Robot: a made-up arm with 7 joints.
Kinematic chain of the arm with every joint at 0, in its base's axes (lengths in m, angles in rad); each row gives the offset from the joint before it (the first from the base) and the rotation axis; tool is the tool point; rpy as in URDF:
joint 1: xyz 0 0 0.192 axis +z
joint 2: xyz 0 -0.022 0.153 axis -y
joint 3: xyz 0 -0.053 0.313 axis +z
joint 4: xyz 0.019 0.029 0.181 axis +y
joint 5: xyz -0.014 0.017 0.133 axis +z
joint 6: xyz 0 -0.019 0.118 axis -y
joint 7: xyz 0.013 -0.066 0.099 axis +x
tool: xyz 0 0 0 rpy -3.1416 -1.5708 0
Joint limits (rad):
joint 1: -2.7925..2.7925
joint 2: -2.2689..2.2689
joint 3: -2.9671..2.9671
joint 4: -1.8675..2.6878
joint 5: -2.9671..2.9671
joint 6: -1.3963..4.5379
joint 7: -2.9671..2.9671
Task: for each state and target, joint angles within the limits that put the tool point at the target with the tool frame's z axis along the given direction. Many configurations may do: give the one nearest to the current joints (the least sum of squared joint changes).
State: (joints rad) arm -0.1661 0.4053 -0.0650 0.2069 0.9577 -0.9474 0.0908
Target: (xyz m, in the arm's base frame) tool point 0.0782 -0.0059 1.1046 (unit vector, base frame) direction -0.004 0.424 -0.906
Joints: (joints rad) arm 0.4143 0.1992 -0.3409 0.2927 1.2336 -1.1771 0.0908
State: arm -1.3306 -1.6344 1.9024 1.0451 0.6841 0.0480 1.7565
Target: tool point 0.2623 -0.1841 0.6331 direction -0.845 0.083 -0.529
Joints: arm -1.1099 -1.3262 2.3606 1.7968 0.3017 -0.7035 1.7565
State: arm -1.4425 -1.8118 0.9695 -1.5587 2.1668 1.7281 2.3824
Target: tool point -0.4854 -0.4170 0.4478 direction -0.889 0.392 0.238
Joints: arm -1.9645 -1.5717 1.1535 -1.7071 2.1401 1.7814 2.3824
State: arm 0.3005 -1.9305 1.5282 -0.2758 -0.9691 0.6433 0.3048
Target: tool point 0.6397 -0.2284 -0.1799 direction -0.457 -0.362 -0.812
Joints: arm -0.2726 -2.2689 0.7388 0.2121 -1.3108 0.3236 0.3048
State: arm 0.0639 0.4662 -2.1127 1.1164 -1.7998 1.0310 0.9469
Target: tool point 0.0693 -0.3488 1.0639 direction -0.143 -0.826 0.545
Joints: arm 0.7520 0.3728 -1.9475 0.7808 -1.9535 1.3440 0.9469
